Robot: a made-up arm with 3 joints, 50 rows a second.
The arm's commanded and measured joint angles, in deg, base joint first. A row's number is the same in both.
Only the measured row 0 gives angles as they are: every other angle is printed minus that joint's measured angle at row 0.
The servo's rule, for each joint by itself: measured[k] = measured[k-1] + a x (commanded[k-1-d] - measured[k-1]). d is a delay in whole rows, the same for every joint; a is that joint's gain. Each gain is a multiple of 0.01, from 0.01 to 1. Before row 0 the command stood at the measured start. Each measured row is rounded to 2 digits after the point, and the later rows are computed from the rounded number. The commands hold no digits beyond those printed.
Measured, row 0:
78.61, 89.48, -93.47
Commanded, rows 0 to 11:
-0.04, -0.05, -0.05
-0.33, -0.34, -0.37
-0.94, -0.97, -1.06
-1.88, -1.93, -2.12
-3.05, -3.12, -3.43
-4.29, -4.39, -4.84
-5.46, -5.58, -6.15
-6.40, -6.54, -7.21
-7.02, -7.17, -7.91
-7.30, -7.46, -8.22
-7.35, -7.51, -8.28
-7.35, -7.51, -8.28
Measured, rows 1 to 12:
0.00, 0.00, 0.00
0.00, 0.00, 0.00
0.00, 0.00, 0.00
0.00, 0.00, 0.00
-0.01, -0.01, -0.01
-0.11, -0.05, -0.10
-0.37, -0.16, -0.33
-0.84, -0.37, -0.76
-1.53, -0.70, -1.40
-2.39, -1.14, -2.23
-3.34, -1.67, -3.17
-4.29, -2.25, -4.14
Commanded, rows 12 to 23:
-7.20, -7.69, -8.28
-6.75, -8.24, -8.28
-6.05, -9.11, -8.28
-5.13, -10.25, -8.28
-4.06, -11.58, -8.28
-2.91, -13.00, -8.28
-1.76, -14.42, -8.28
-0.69, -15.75, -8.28
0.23, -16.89, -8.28
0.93, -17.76, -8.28
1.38, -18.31, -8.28
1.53, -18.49, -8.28
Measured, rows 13 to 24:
-5.14, -2.84, -5.04
-5.81, -3.39, -5.80
-6.29, -3.88, -6.40
-6.62, -4.32, -6.85
-6.80, -4.72, -7.19
-6.78, -5.14, -7.45
-6.55, -5.62, -7.65
-6.11, -6.18, -7.80
-5.47, -6.83, -7.92
-4.68, -7.57, -8.01
-3.77, -8.39, -8.07
-2.82, -9.27, -8.12

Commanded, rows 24 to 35:
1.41, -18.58, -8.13
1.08, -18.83, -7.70
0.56, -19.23, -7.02
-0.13, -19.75, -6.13
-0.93, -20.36, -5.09
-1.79, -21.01, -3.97
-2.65, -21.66, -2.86
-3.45, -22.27, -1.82
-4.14, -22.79, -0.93
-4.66, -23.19, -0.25
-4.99, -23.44, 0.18
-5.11, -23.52, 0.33
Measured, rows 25 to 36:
-1.87, -10.18, -8.16
-1.00, -11.09, -8.19
-0.26, -11.96, -8.21
0.29, -12.74, -8.23
0.64, -13.44, -8.21
0.78, -14.09, -8.09
0.71, -14.71, -7.83
0.45, -15.31, -7.42
0.02, -15.92, -6.86
-0.54, -16.53, -6.17
-1.19, -17.15, -5.38
-1.89, -17.76, -4.53

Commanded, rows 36 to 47:
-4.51, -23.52, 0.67
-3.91, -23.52, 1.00
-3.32, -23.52, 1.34
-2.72, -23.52, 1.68
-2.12, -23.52, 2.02
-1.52, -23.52, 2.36
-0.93, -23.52, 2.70
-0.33, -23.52, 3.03
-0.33, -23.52, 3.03
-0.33, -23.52, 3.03
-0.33, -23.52, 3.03
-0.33, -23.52, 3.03
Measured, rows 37 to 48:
-2.59, -18.36, -3.67
-3.23, -18.94, -2.85
-3.78, -19.48, -2.12
-4.19, -19.96, -1.53
-4.29, -20.39, -1.00
-4.17, -20.77, -0.52
-3.91, -21.10, -0.07
-3.54, -21.39, 0.35
-3.10, -21.65, 0.75
-2.61, -21.87, 1.14
-2.09, -22.07, 1.51
-1.54, -22.24, 1.87

